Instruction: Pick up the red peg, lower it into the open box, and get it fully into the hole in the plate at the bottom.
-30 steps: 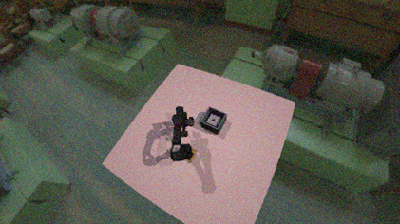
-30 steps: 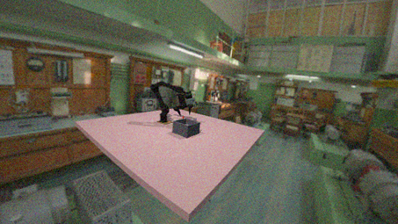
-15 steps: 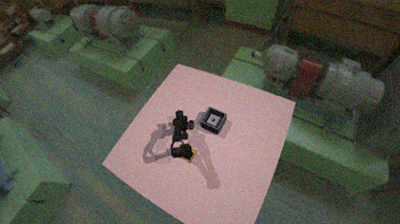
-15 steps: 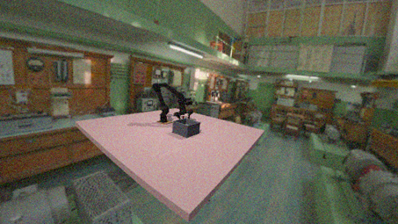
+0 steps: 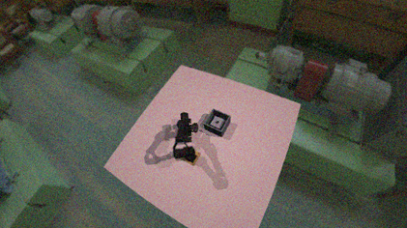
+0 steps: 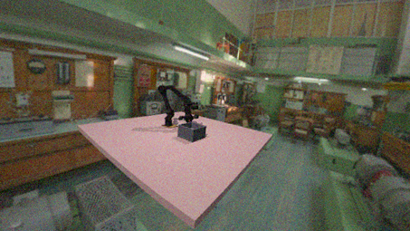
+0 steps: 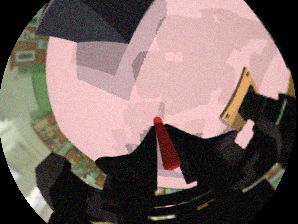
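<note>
Right now the plate is 180 mm to the right of my gripper tip, 170 mm ahead of it and 20 mm above it. Round my gripper tip: dark grey box (180 mm to the right, 170 mm ahead); red peg (20 mm above).
</note>
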